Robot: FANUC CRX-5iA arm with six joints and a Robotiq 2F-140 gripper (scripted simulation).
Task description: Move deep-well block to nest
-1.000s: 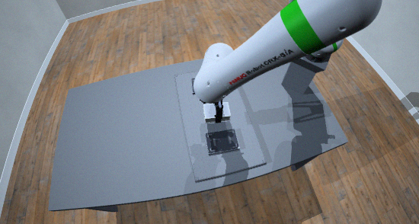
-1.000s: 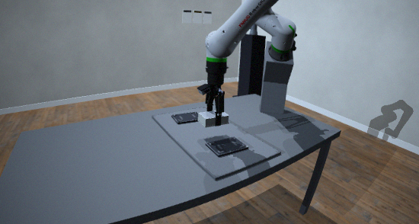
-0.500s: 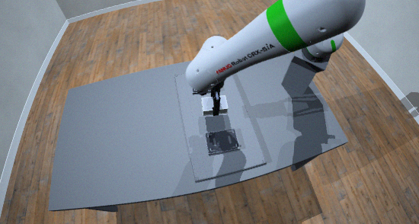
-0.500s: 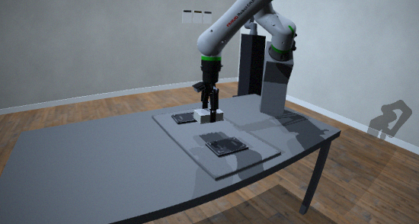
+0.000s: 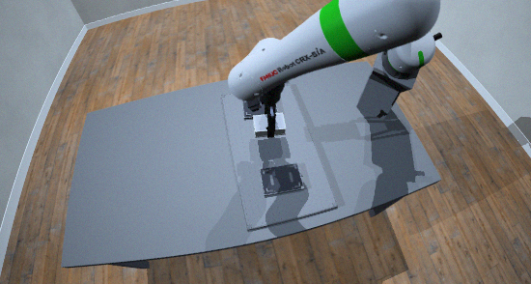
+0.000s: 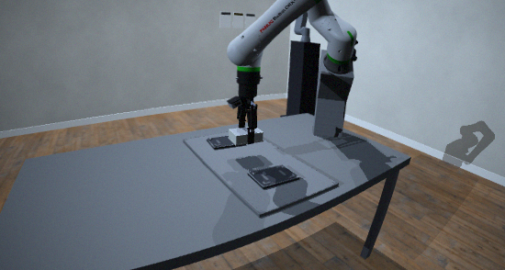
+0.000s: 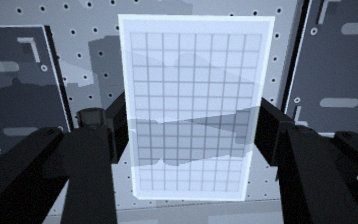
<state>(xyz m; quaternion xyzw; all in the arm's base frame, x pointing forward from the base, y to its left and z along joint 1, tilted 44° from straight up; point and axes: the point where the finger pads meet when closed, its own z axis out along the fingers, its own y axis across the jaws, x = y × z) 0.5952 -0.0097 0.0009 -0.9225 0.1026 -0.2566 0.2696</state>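
Right now my hand is 1 cm short of the plate nest, 18 cm to the left of it and 10 cm above it. From my hand the other things lie so: white 96-well deep-well block: 1 cm below.
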